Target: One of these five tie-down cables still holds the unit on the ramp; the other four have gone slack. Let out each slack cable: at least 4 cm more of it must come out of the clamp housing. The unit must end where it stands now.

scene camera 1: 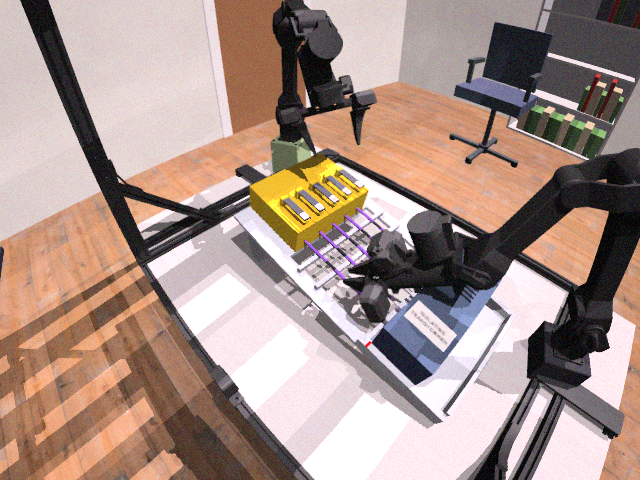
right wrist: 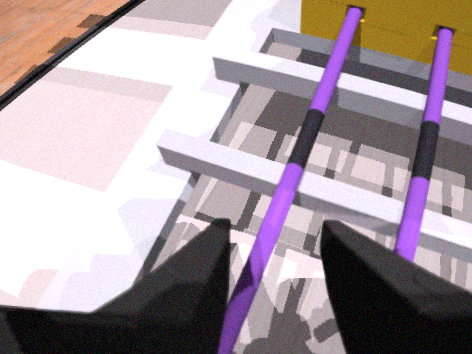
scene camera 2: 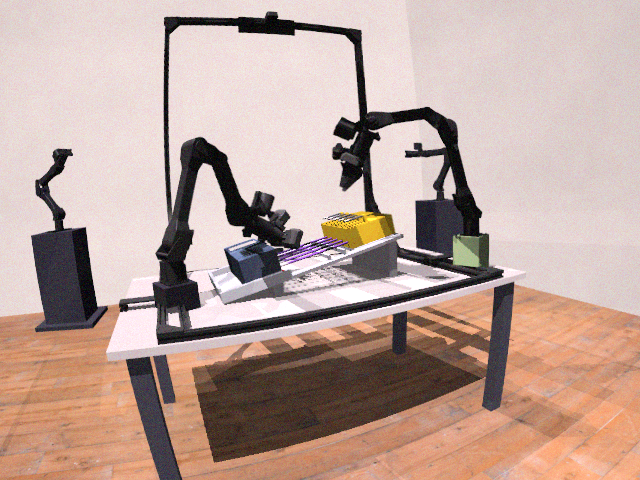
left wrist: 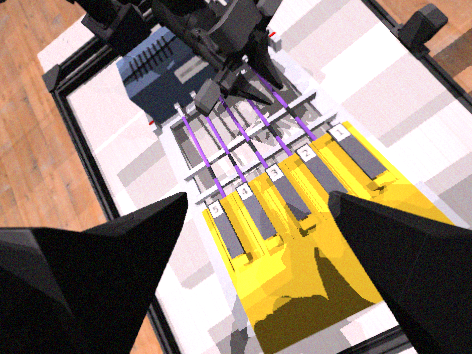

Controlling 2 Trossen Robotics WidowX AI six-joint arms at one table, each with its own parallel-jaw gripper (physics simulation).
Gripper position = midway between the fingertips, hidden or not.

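Left gripper state: my left gripper (scene camera 1: 337,150) is open and holds nothing; it is visible too as my left gripper (scene camera 2: 342,189) and my left gripper (left wrist: 257,198). My right gripper (scene camera 1: 346,276) is likewise in the scene, visible also as my right gripper (right wrist: 275,233), my right gripper (scene camera 2: 296,245) and my right gripper (left wrist: 276,96). A ramp base plate (scene camera 1: 440,387) is present.
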